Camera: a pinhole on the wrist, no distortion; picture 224 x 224 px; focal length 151.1 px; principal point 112.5 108.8 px. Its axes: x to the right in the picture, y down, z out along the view. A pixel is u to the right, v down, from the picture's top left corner.
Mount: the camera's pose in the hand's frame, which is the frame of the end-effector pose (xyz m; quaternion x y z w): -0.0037 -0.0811 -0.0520 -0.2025 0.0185 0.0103 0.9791
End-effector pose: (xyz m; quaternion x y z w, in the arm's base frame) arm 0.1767 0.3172 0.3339 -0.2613 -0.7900 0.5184 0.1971
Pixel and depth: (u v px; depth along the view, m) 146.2 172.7 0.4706
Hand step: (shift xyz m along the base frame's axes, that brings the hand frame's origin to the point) -0.1994 -0.0496 -0.3767
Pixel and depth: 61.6 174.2 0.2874
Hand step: 0.0080 -0.1299 -0.2024
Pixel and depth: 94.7 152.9 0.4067
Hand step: -0.0885 -0.1620 -0.2818
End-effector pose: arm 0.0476 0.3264 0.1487 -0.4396 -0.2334 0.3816 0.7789
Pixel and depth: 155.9 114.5 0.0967
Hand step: 0.0075 0.0263 0.0517
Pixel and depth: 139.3 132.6 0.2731
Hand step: -0.1204 0.1545 0.0339
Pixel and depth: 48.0 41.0 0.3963
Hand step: -0.3301 0.0442 0.2688
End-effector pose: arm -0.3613 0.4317 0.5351 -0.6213 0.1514 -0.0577 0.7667
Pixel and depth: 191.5 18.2 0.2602
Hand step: 0.2230 0.1607 0.1368
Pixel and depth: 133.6 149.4 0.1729
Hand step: 0.0468 0.0815 -0.0176
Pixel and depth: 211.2 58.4 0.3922
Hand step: 0.3647 0.2430 0.0616
